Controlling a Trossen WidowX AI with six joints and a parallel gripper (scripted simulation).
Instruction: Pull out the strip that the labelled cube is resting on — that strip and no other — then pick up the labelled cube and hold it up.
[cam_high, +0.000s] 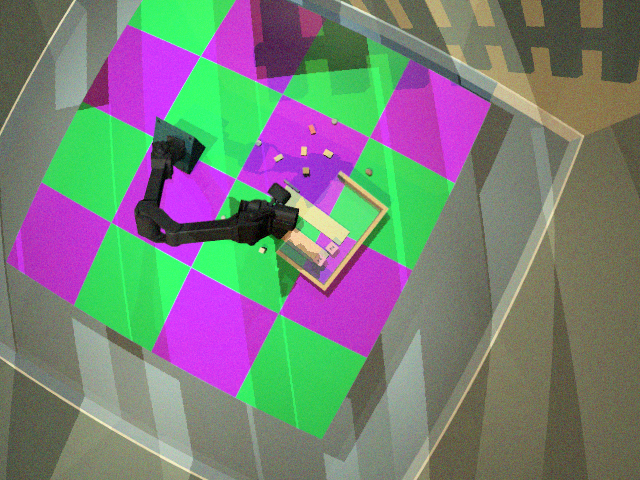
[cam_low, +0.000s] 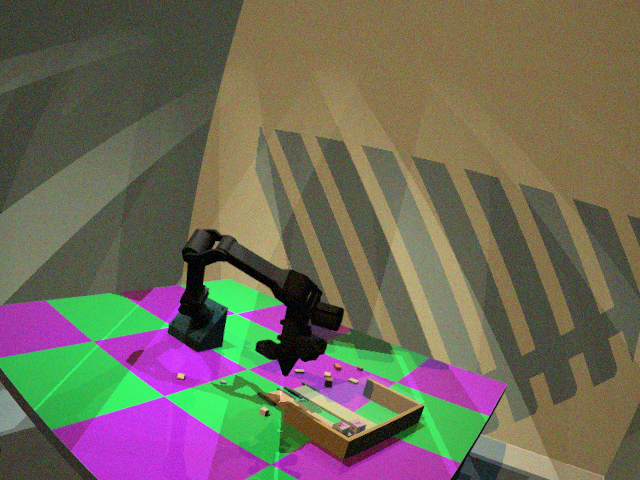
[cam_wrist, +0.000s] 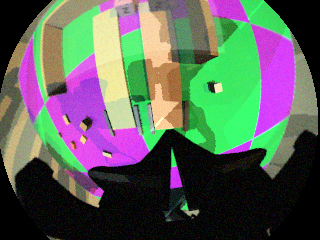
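Right now my gripper tip is 9 cm short of the peach strip, 3 cm to the left of it and 7 cm above it. Round my gripper tip: pale cube (1 cm ahead, 11 cm to the right, 6 cm below).
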